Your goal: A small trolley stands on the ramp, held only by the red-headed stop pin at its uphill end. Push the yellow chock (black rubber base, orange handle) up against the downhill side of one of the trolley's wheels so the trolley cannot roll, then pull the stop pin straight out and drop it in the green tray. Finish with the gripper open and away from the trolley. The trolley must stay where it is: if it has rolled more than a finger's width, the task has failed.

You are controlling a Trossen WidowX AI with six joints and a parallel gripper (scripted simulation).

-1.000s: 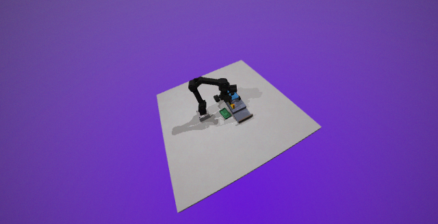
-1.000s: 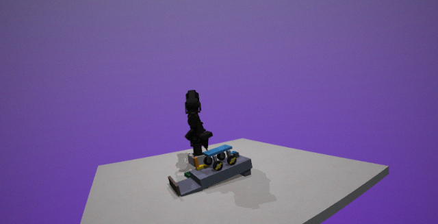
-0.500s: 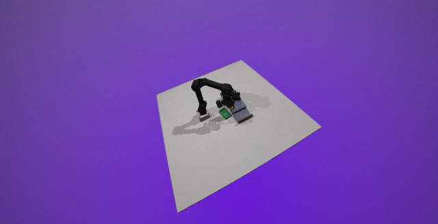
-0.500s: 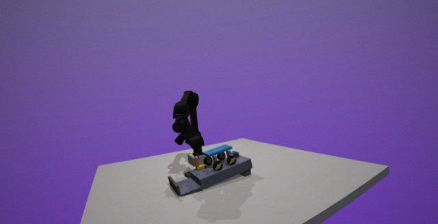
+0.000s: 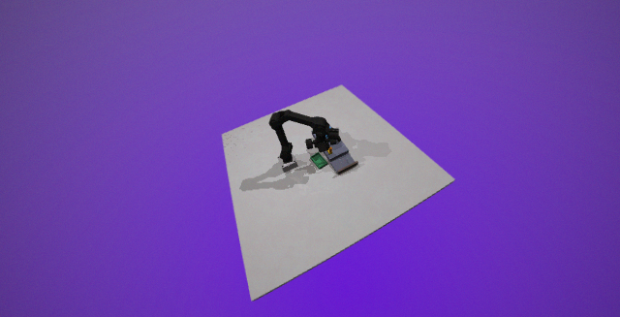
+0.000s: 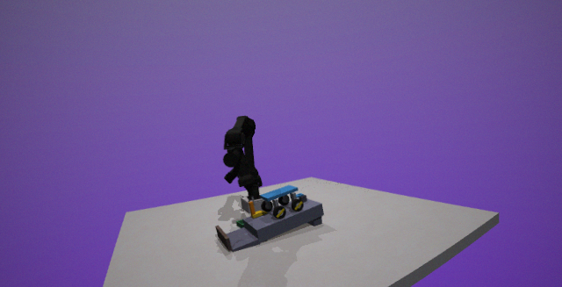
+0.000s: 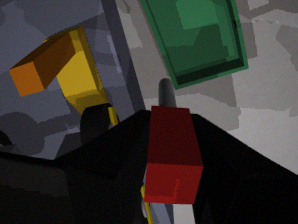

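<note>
My gripper tip is now right at the red-headed stop pin. Also, from my gripper tip: blue trolley: 10 cm to the left, 9 cm ahead, 3 cm below; yellow chock: 6 cm ahead, 5 cm below, 1 cm to the left; brown lip: 15 cm to the right, 13 cm ahead, 11 cm below.
</note>
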